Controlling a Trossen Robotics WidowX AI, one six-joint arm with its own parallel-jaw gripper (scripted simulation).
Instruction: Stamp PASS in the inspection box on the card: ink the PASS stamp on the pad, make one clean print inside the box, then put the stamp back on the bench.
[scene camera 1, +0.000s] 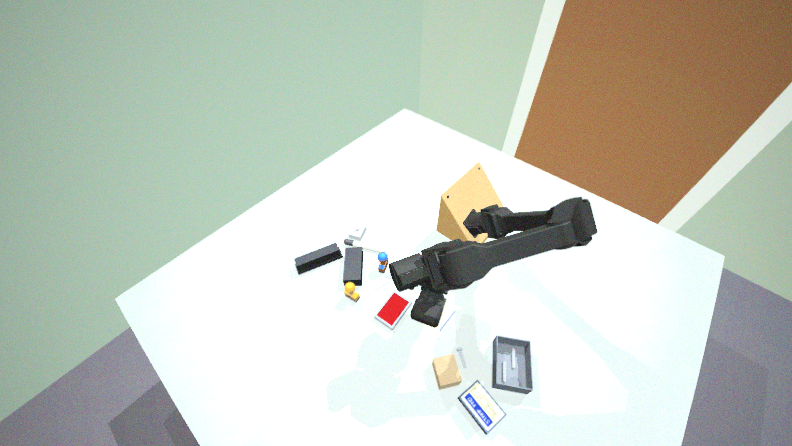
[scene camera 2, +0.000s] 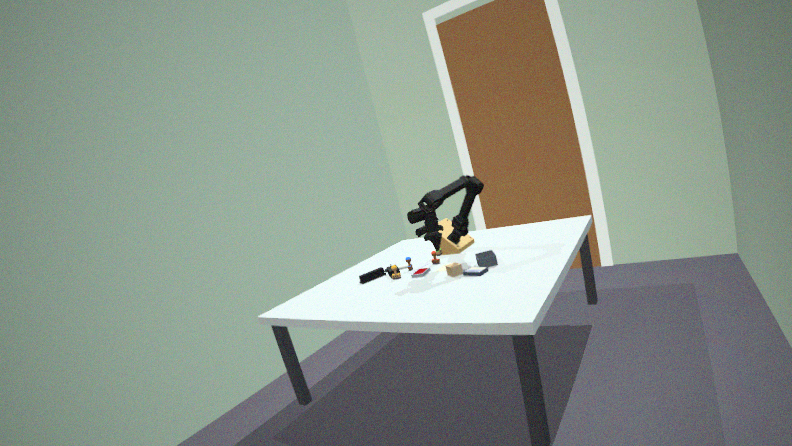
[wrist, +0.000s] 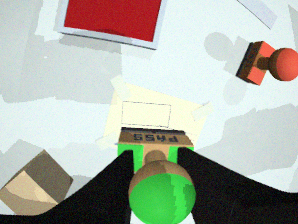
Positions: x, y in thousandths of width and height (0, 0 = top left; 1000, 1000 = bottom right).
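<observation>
Scene camera 1 has my gripper (scene camera 1: 549, 674) in it, along with a grey tray (scene camera 1: 647, 804) and a tan block (scene camera 1: 565, 840), and it also gives me a black bar (scene camera 1: 417, 568) and a dark block (scene camera 1: 446, 586). In the wrist view I can see a pale card (wrist: 451, 480), plus my gripper again (wrist: 522, 699). The tray is out of frame in the wrist view, and the black bar is out of frame in the wrist view too.
</observation>
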